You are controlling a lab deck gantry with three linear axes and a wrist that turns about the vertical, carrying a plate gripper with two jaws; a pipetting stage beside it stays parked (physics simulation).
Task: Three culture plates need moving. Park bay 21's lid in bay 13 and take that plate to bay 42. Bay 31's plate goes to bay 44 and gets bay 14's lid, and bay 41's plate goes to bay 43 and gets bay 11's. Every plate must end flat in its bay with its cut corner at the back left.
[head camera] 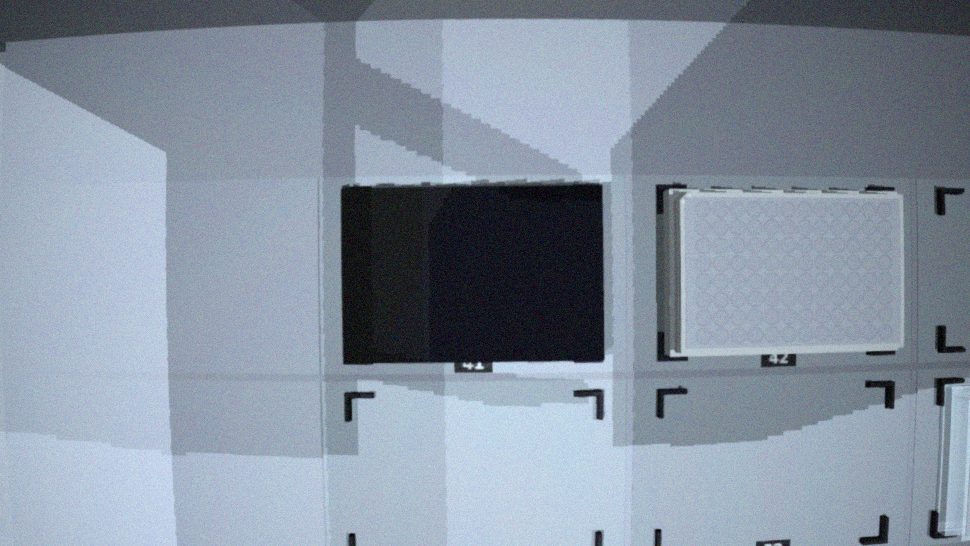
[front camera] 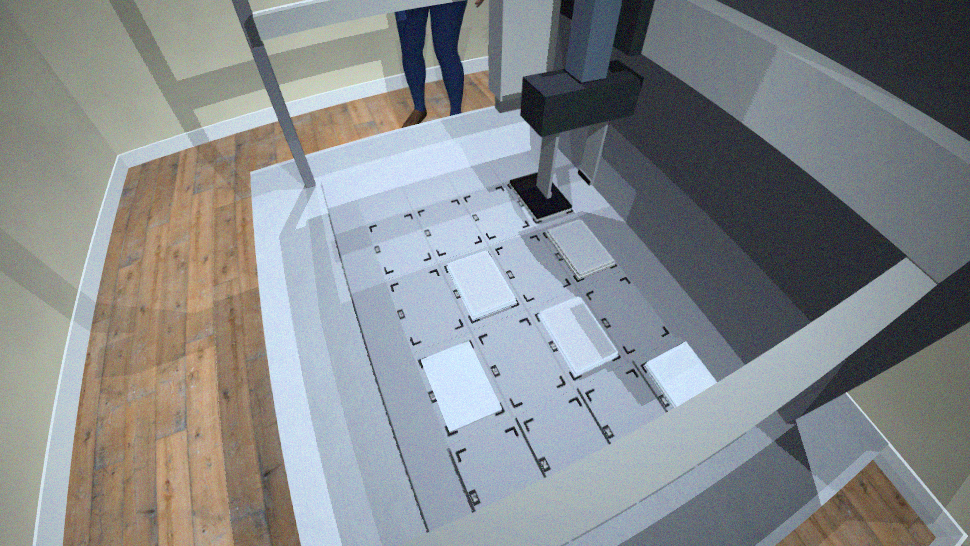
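Note:
My gripper is open and hangs empty in the front view. One jaw crosses in front of the black lid and the other hangs off its right side. Its jaws do not show in the head view. The black lid covers the plate in bay 41, whose pale rim shows thinly below it. The unlidded plate sits flat in bay 42, its upper left corner seemingly clipped in the head view. Bay 13 holds a white lid. A bright, apparently lidded plate sits in bay 44, partly hidden by the frame beam.
Other pale labware sits in bay 22 and bay 33; the bay 33 piece also shows at the head view's right edge. A pale frame beam crosses the front. A person stands behind the deck.

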